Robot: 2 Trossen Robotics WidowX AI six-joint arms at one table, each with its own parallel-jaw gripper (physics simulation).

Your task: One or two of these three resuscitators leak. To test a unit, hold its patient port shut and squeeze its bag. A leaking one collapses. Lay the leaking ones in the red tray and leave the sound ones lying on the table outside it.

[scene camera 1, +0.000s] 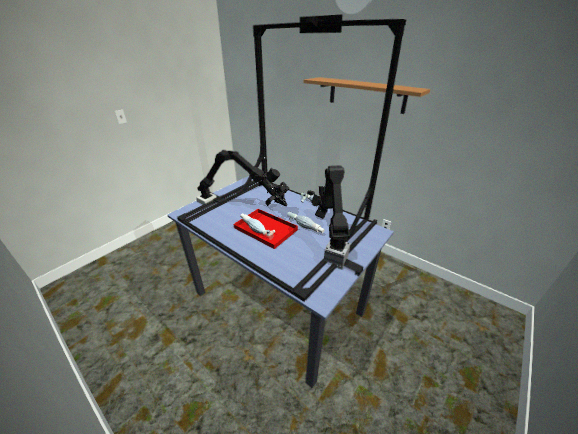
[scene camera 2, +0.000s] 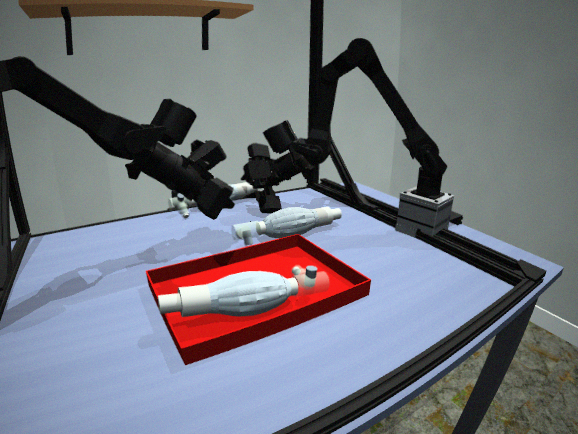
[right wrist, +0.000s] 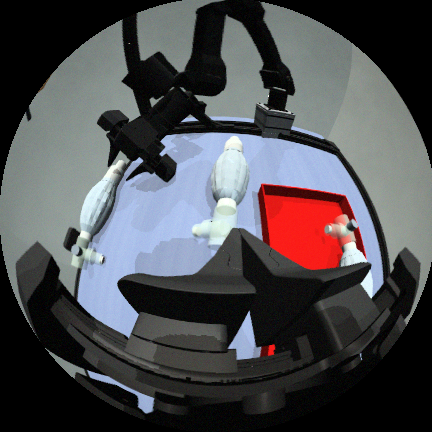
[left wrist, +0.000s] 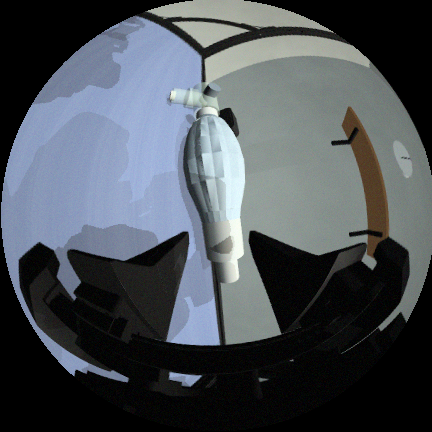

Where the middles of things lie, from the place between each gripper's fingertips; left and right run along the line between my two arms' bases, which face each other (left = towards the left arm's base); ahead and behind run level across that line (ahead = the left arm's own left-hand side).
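My right hand 80 mm above the red tray (scene camera 2: 198, 337), 160 mm short of it, 40 mm to the left of it. Red tray 30 mm below my left hand, 400 mm ahead of it, 180 mm to the right of it.
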